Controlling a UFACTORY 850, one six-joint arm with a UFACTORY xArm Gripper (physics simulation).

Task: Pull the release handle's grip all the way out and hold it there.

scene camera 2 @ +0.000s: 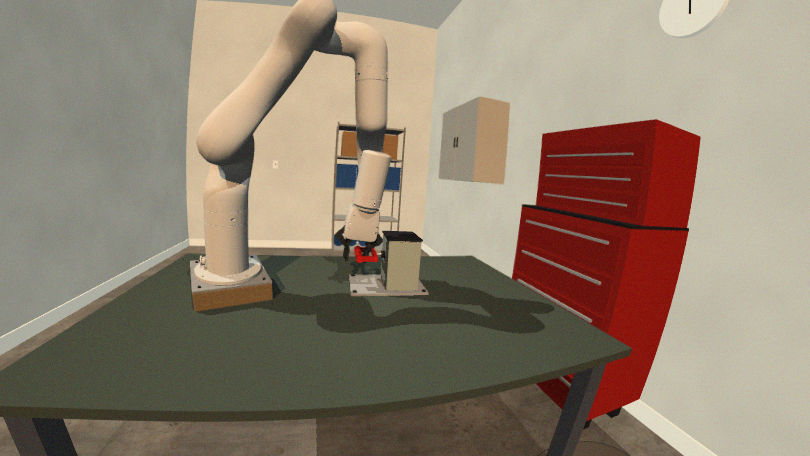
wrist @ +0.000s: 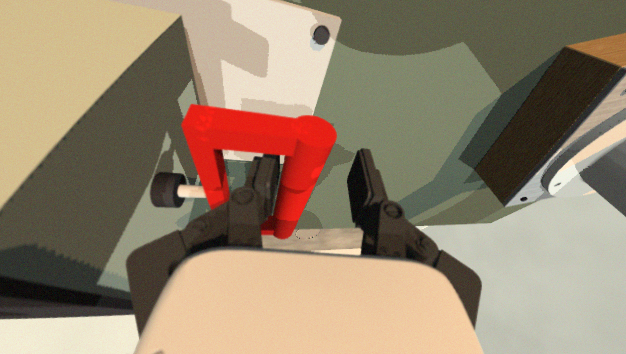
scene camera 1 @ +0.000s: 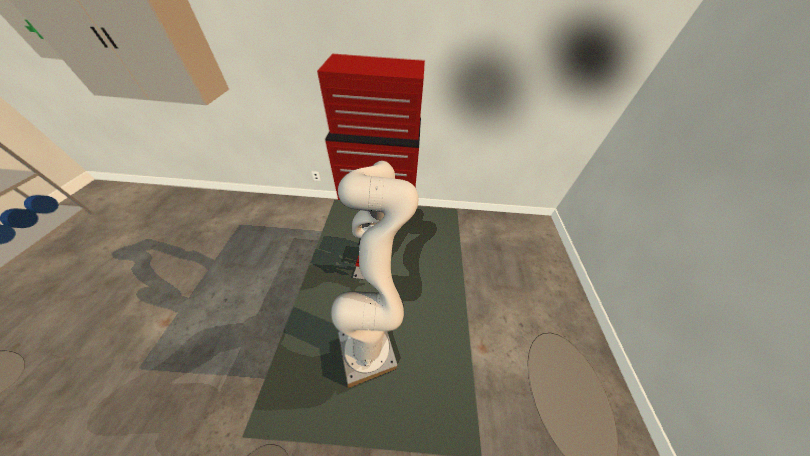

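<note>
The release handle's red frame stands out from the side of a beige box with a dark top. In the wrist view, a short pale rod shows between the frame and a black collar by the box. The box stands on a pale base plate. My gripper is partly open. One finger is inside the frame's opening and the other is outside it, with the round grip bar between them, not clamped. The arm hides most of the handle in scene camera 1.
The green table carries the robot's wood-sided base block, on the handle's side of the box. A red tool cabinet stands beyond the table's end. A wall cabinet hangs behind.
</note>
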